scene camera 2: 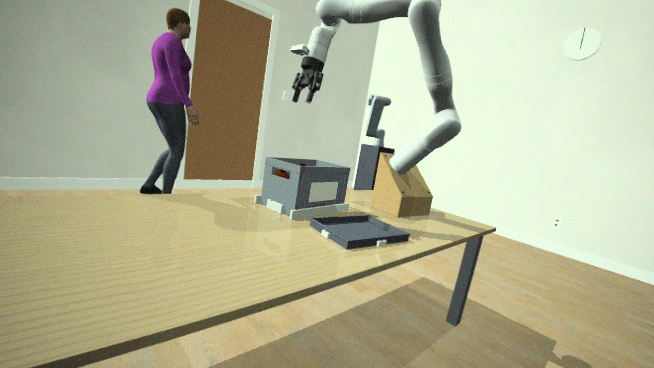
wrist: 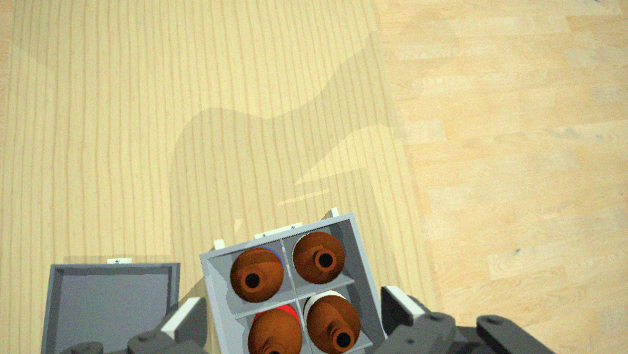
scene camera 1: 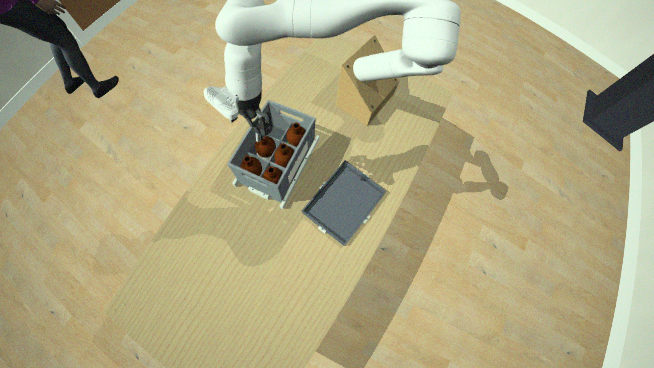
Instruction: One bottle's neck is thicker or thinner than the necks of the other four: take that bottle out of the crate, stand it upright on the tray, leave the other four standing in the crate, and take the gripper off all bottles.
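Places are measured from the arm's base along level axes (x right, y ahead, z up), in centimetres.
Pixels of known places: gripper, fingertip midpoint: (scene camera 2: 300, 102) (wrist: 295, 311) (scene camera 1: 246, 129); arm's base at its link origin: (scene camera 2: 397, 166) (scene camera 1: 362, 69).
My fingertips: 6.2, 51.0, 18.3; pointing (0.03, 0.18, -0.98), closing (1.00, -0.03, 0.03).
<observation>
For each thing: its top centre in the pictures, then the offset to it from my fingertips, as dx, dy, dz. "*": a spot on its surface instead.
- grey divided crate at its top centre: (wrist: 310, 352) (scene camera 1: 272, 139) (scene camera 2: 309, 162) +2.0, -8.9, -20.8
- blue-edged bottle at its top centre: (wrist: 252, 280) (scene camera 1: 271, 170) -4.1, -0.7, -22.0
- pale-edged bottle at its top centre: (wrist: 325, 260) (scene camera 1: 247, 158) +4.7, +0.9, -22.0
- red-edged bottle at its top centre: (scene camera 1: 283, 146) -2.1, -9.5, -22.0
- white-edged bottle at its top centre: (wrist: 343, 340) (scene camera 1: 262, 136) +6.0, -8.4, -22.0
- grey tray at a spot on its surface: (wrist: 112, 305) * -27.9, -4.5, -37.8
A grey divided crate (scene camera 1: 260, 184) (scene camera 2: 281, 194) (wrist: 361, 265) holds several upright brown bottles. In the wrist view, the blue-edged bottle (scene camera 1: 272, 178) (wrist: 257, 265) and a pale-edged bottle (scene camera 1: 250, 166) (wrist: 310, 245) share the far row. The red-edged bottle (scene camera 1: 283, 157) (wrist: 275, 330) and a white-edged bottle (scene camera 1: 265, 148) (wrist: 325, 315) stand nearer. Another bottle (scene camera 1: 295, 135) is outside the wrist view. I cannot tell which neck differs. The grey tray (scene camera 1: 345, 202) (scene camera 2: 360, 229) (wrist: 112, 305) holds no bottle. My gripper (scene camera 1: 263, 134) (scene camera 2: 302, 100) (wrist: 295, 311) is open and empty, well above the crate.
White guides (scene camera 2: 320, 211) line the crate's foot, and small white blocks (scene camera 1: 322, 229) (scene camera 2: 381, 243) edge the tray. The wooden wedge base (scene camera 1: 354, 100) (scene camera 2: 415, 206) carries the arm behind them. A person (scene camera 1: 37, 27) (scene camera 2: 170, 85) stands beyond the table.
</observation>
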